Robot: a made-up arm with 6 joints. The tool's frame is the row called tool. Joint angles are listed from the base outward.
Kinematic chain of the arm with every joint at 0, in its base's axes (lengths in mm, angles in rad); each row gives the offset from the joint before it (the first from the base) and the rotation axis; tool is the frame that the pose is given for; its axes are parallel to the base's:
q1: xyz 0 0 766 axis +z
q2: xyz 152 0 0 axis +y
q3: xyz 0 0 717 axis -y
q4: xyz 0 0 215 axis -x
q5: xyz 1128 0 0 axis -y
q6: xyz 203 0 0 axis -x
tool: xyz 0 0 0
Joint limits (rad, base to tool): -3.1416..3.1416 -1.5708..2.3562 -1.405..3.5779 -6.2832..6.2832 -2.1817..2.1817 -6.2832..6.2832
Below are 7 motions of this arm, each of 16 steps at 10 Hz.
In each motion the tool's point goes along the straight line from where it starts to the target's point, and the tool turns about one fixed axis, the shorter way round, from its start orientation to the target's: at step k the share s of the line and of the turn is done. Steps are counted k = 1, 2, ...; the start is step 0. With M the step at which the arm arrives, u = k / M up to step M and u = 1 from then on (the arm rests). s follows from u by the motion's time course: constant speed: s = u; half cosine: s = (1 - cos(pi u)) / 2; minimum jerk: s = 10 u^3 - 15 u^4 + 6 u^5.
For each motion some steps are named. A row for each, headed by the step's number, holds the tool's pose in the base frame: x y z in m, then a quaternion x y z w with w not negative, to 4 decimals.
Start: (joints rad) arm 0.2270 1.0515 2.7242 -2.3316 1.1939 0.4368
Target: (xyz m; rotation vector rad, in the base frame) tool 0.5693 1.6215 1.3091 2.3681 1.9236 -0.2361
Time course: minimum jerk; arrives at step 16
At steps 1, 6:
1: 0.5839 -0.0018 2.3074 0.9038 -0.3260 0.1548 0.2299
6: 0.5799 0.4423 2.0343 0.9740 -0.0543 0.0982 0.1967

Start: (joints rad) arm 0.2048 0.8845 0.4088 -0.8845 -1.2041 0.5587
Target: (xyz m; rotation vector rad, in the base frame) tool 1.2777 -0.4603 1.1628 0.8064 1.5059 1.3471
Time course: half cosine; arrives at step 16
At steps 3, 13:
3: 1.7100 0.4312 0.7892 0.1704 0.6251 0.4149 0.6388
13: 1.3175 -0.3783 1.1284 0.3146 0.6160 0.5376 0.4822

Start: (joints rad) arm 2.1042 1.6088 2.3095 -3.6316 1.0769 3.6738
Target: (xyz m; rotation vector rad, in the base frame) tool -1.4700 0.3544 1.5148 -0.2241 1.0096 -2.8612
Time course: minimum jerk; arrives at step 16
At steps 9, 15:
9: -1.2784 0.7863 1.5367 -0.0173 -0.2207 0.9720 0.0788
15: -1.4689 0.3569 1.5149 -0.0730 0.3308 -0.9396 0.0489

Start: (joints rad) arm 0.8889 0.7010 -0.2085 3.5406 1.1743 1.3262
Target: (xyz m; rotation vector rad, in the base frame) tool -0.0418 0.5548 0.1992 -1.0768 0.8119 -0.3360
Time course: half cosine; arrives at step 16
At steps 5, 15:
5: 0.7155 0.9263 0.3460 -0.0955 0.5418 -0.3716 0.7478
15: -0.0324 0.5594 0.2010 -0.4917 0.3768 -0.1578 0.7690

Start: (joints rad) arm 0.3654 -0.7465 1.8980 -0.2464 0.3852 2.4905
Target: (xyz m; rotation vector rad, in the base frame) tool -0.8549 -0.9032 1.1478 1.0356 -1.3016 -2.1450
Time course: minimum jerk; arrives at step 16
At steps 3, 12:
3: -1.4831 -0.6145 1.6407 0.0581 -0.4252 -0.8734 0.2302
12: -0.9233 -0.8718 1.2014 0.3400 -0.4664 -0.7878 0.2152

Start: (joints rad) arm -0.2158 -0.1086 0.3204 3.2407 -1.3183 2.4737
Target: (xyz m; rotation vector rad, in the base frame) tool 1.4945 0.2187 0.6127 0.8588 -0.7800 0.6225
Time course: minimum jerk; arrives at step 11
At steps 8, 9, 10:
8: 1.4252 0.1660 0.8357 0.3635 -0.4175 0.2820 0.7836
9: 1.4704 0.2004 0.6904 0.3869 -0.3818 0.2869 0.7888
10: 1.4910 0.2160 0.6240 0.3973 -0.3653 0.2889 0.7907

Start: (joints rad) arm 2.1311 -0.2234 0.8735 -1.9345 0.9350 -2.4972
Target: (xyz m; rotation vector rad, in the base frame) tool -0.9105 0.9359 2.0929 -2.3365 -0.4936 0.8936
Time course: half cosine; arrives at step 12
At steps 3, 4, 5, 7, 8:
3: -0.2150 0.5124 2.5665 -0.4411 -0.4091 0.3758 0.7049
4: -0.2994 0.5638 2.5090 -0.5083 -0.3896 0.3794 0.6678
5: -0.3976 0.6236 2.4421 -0.5825 -0.3639 0.3806 0.6193
7: -0.6085 0.7520 2.2985 -0.7242 -0.2984 0.3723 0.4979
8: -0.7068 0.8119 2.2316 -0.7808 -0.2638 0.3634 0.4344

